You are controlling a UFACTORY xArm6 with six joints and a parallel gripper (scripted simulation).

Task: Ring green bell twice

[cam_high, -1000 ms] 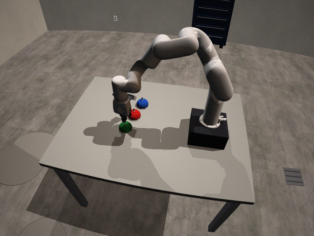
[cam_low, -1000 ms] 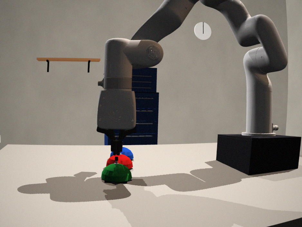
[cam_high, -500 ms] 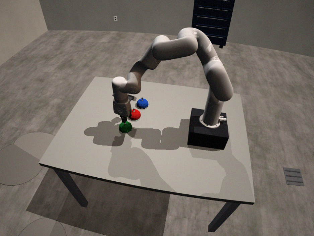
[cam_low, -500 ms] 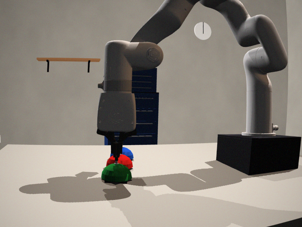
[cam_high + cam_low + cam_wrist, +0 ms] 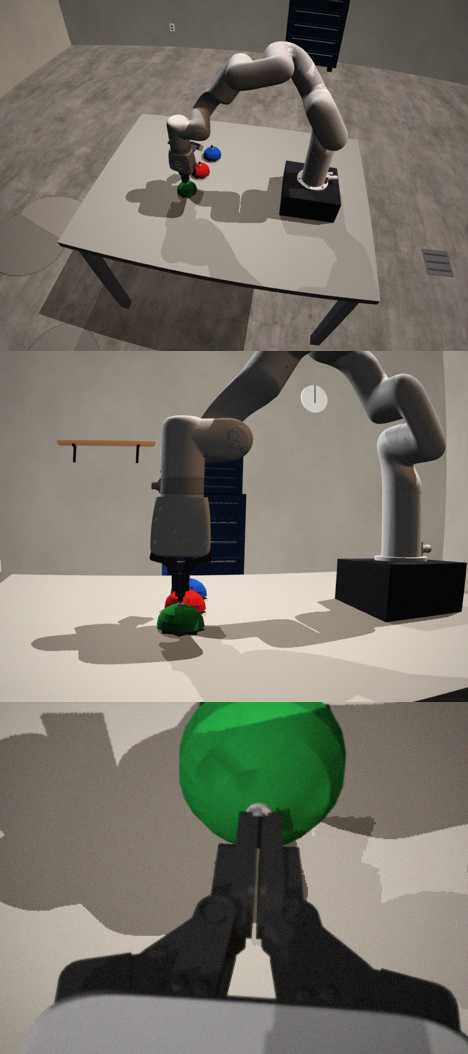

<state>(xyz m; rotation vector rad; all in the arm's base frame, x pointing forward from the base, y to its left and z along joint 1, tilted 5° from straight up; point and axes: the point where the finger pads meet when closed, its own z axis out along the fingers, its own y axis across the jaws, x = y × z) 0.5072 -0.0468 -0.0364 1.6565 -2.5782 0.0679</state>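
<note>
The green bell is 40 mm below my hand. Round my hand: blue bell (100 mm behind, 220 mm to the right, 40 mm below); then red bell (50 mm behind, 110 mm to the right, 40 mm below).
</note>
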